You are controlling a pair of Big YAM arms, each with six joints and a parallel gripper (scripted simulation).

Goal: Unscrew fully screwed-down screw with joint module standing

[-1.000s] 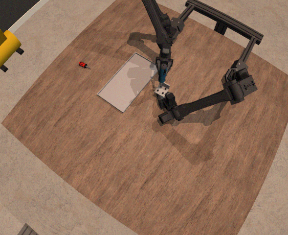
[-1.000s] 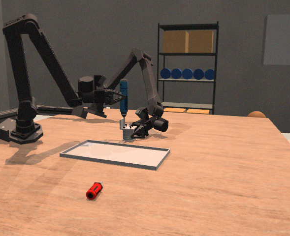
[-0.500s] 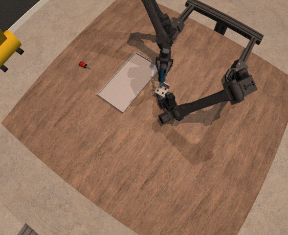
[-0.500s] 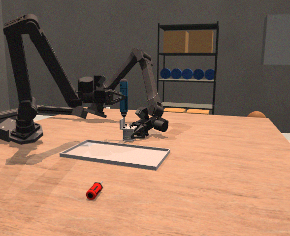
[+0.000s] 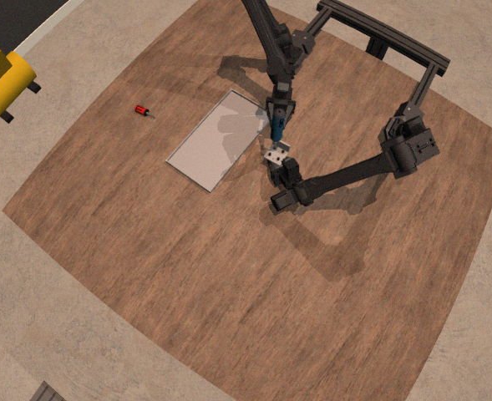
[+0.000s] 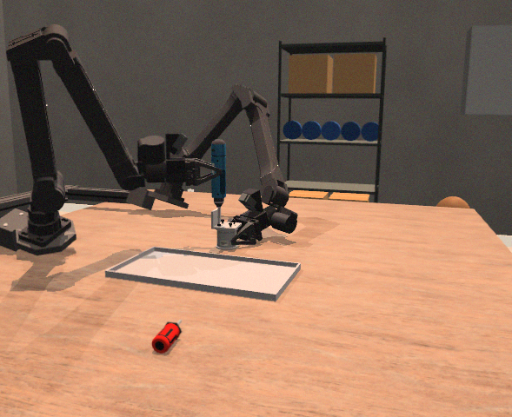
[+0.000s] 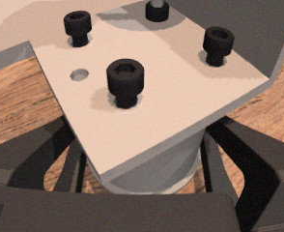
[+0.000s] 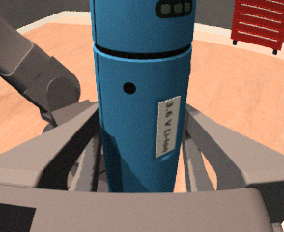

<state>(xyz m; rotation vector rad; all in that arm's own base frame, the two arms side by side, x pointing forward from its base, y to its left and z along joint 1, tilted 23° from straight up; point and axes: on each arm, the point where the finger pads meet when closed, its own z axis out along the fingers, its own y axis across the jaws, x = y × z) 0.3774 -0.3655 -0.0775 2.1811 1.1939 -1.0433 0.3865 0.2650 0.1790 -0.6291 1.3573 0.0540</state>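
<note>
My left gripper is now 10 mm below the joint module. Also, from my left hand: shallow grey tray (60 mm ahead, 220 mm to the right, 20 mm below); pale l-shaped bracket (50 mm above); red manual screwdriver (180 mm ahead, 550 mm to the right, 10 mm below).
</note>
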